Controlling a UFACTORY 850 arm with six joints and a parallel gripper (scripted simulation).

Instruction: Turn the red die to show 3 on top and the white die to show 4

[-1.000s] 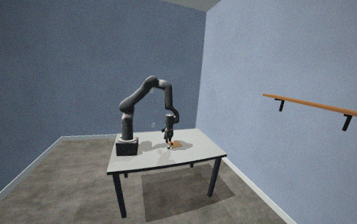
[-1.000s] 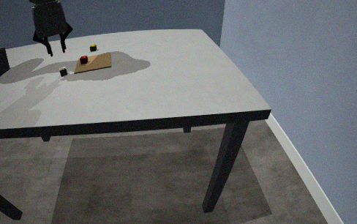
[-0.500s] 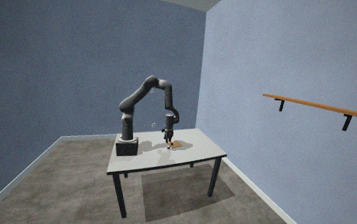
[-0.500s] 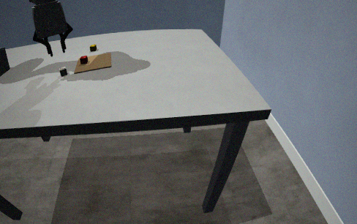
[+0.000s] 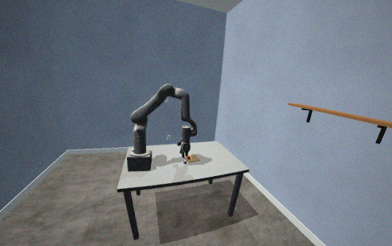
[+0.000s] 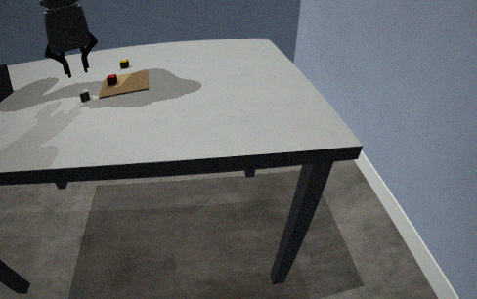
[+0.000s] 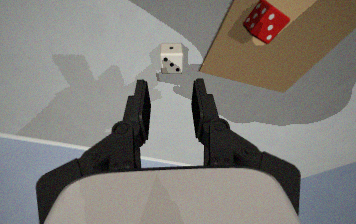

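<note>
The white die lies 8 cm below my hand. Round my hand: tan mat: 9 cm ahead, 9 cm to the left, 9 cm below; then red die: 5 cm ahead, 8 cm to the left, 8 cm below; then yellow die: 4 cm ahead, 22 cm to the left, 8 cm below.
</note>
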